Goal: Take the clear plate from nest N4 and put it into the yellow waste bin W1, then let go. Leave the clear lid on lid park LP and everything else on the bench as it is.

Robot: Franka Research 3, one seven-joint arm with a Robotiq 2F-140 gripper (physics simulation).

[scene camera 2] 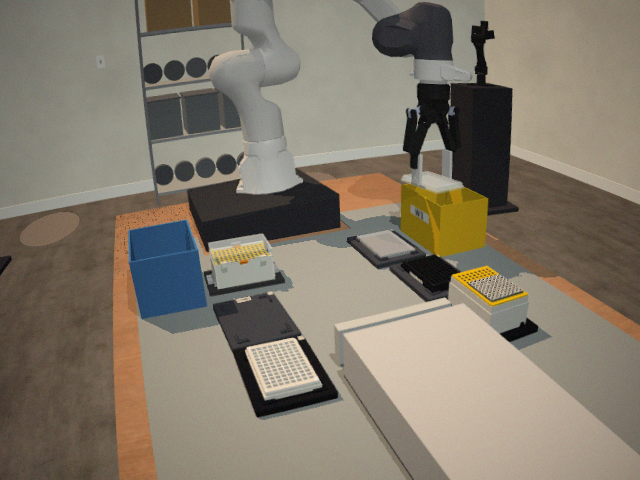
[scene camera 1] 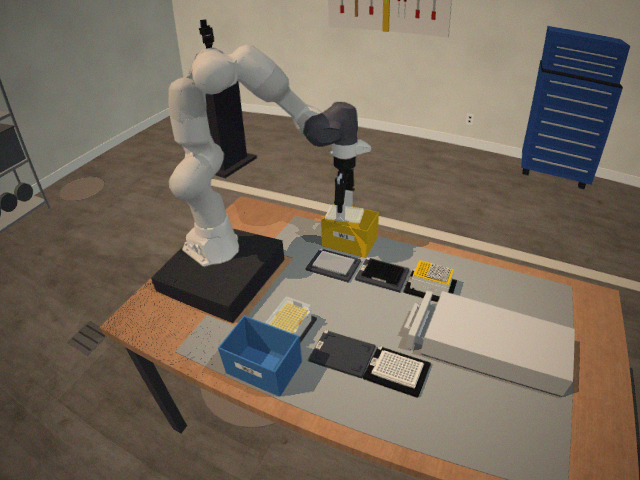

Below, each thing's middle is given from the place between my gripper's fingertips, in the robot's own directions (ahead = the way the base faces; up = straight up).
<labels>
The clear plate [scene camera 2: 432,182] is right at my hand. From my hand the other things lie so: clear lid [scene camera 2: 385,243]: 30 mm ahead, 130 mm to the right, 130 mm below; then tip box [scene camera 2: 501,304]: 380 mm ahead, 60 mm to the right, 100 mm below; then black plate [scene camera 2: 431,271]: 200 mm ahead, 90 mm to the right, 120 mm below.
</labels>
